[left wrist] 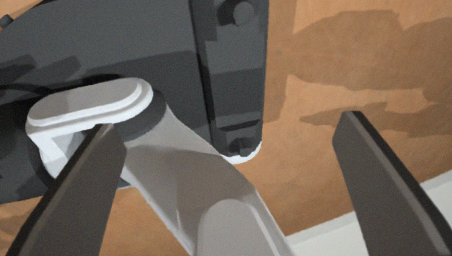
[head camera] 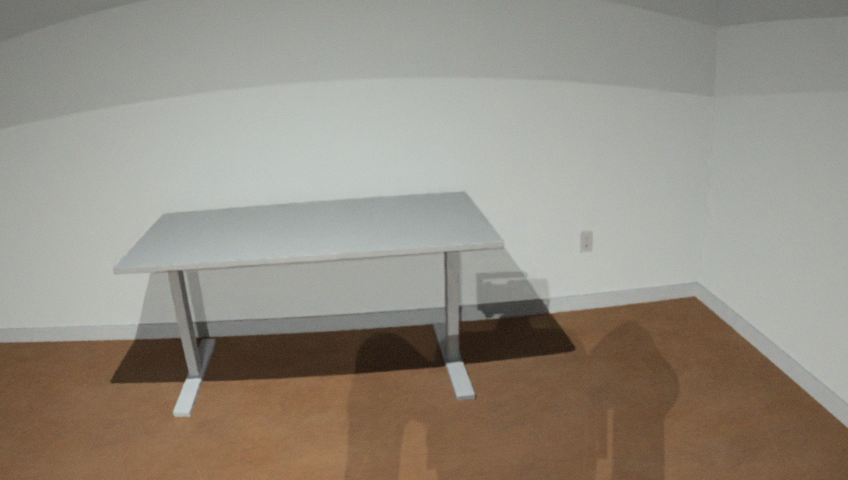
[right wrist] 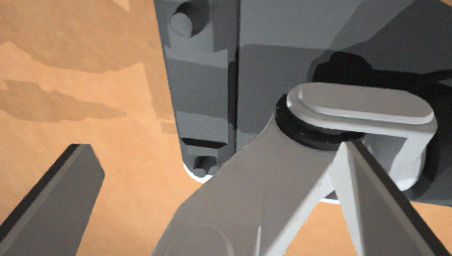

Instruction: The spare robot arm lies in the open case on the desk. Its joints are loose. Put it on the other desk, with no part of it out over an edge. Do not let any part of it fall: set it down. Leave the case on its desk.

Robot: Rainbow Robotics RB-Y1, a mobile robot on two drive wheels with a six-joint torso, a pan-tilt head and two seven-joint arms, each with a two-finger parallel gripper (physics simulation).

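Frame: origin at the robot's base, x left, y back, z up, level; metres.
Where they show: left gripper, fingertip midpoint: (left wrist: pixel 226 132); right gripper, fingertip midpoint: (right wrist: pixel 216 158).
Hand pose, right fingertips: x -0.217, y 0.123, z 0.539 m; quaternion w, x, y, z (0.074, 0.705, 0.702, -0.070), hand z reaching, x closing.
After its pixels a point has its place.
A desk (head camera: pixel 321 228) {x 0.456, y -2.269, z 0.721 m} with a pale grey top and two grey legs stands against the wall in the head view, left of centre. The open case and the spare robot arm do not show in the head view or in either wrist view. My left gripper (left wrist: pixel 226 132) {x 0.220, y 0.101, z 0.543 m} is open, with nothing between its fingertips. My right gripper (right wrist: pixel 216 158) {x -0.217, y 0.123, z 0.539 m} is open too, also without anything held. Neither gripper shows in the head view, so their distance from the desk cannot be told.
Both wrist views look down on my own dark base (left wrist: pixel 125 30) {x 0.156, y 0.202, z 0.169 m} (right wrist: pixel 285 25) {x -0.160, y 0.158, z 0.169 m} and white lower body (left wrist: pixel 170 165) {x 0.051, y 0.158, z 0.417 m} (right wrist: pixel 240 185) {x -0.059, y 0.123, z 0.437 m}, above the brown floor (head camera: pixel 267 428) {x 0.698, y -1.850, z 0.001 m}. A wall socket (head camera: pixel 586 241) {x -0.831, y -2.907, z 0.403 m} is right of the desk, before the room corner. Shadows fall under and before the desk.
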